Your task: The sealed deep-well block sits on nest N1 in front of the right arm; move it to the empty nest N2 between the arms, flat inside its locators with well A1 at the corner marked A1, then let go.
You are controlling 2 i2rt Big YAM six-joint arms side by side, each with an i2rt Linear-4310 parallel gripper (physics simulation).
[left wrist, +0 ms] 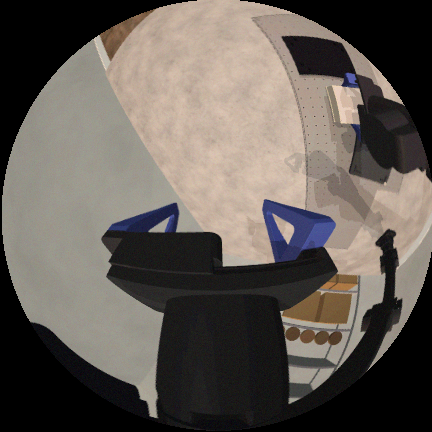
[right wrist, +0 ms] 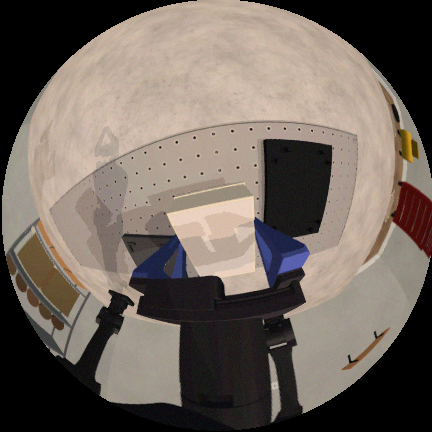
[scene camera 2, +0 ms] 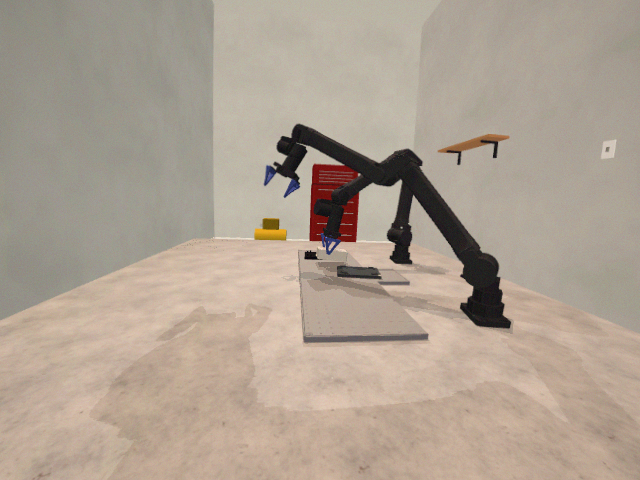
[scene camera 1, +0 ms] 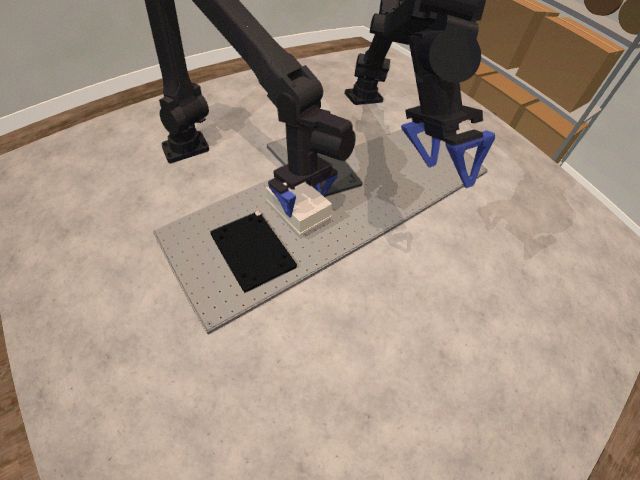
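Where they show: left gripper, fingertip midpoint: (left wrist: 219,205) (scene camera 2: 274,191) (scene camera 1: 449,175); right gripper, fingertip midpoint: (left wrist: 348,104) (right wrist: 215,226) (scene camera 2: 326,252) (scene camera 1: 304,207); left arm's base at its link origin: (left wrist: 385,237) (right wrist: 121,296) (scene camera 2: 483,317) (scene camera 1: 363,97); right arm's base at its link origin: (scene camera 2: 400,261) (scene camera 1: 185,148).
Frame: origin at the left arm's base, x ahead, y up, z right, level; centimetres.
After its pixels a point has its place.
The cream deep-well block (scene camera 1: 316,210) {z 41.3, x 51.0, y 8.4 cm} (scene camera 2: 338,255) {z 39.6, x 42.3, y 6.0 cm} (left wrist: 341,111) {z 40.1, x 50.3, y 8.4 cm} (right wrist: 210,245) {z 41.9, x 46.3, y 8.0 cm} is held low over the perforated plate, between the two nests; any gap beneath it is hard to judge. My right gripper (scene camera 1: 306,202) {z 42.4, x 47.9, y 6.4 cm} (scene camera 2: 328,251) {z 42.4, x 47.9, y 6.4 cm} (right wrist: 215,226) {z 42.4, x 47.9, y 6.4 cm} is shut on it, one finger on either side. Black nest N1 (scene camera 1: 253,253) {z 55.5, x 53.2, y 2.5 cm} (left wrist: 320,56) (right wrist: 297,190) {z 54.4, x 52.3, y 2.5 cm} is bare. Dark grey nest N2 (scene camera 1: 352,179) {z 26.1, x 40.2, y 3.0 cm} (scene camera 2: 358,272) {z 27.6, x 33.7, y 2.5 cm} (left wrist: 367,166) {z 27.9, x 35.9, y 2.5 cm} is empty where it shows, partly hidden by the right arm. My left gripper (scene camera 1: 450,174) {z 30.4, x 68.3, y 31.8 cm} (scene camera 2: 275,190) {z 30.4, x 68.3, y 31.8 cm} (left wrist: 219,205) {z 30.4, x 68.3, y 31.8 cm} is open, high and away from the block. The A1 marks are unreadable.
The perforated plate (scene camera 1: 186,248) {z 68.7, x 46.7, y 1.3 cm} (scene camera 2: 356,315) {z -8.3, x 34.5, y 1.3 cm} bears both nests. A lighter grey slab (scene camera 2: 397,277) {z 28.6, x 18.8, y 1.3 cm} extends beside N2. In scene camera 2 the left arm reaches across high in front of the right arm. A shelf with cardboard boxes (scene camera 1: 563,62) and a red cabinet (scene camera 2: 348,206) stand beyond.
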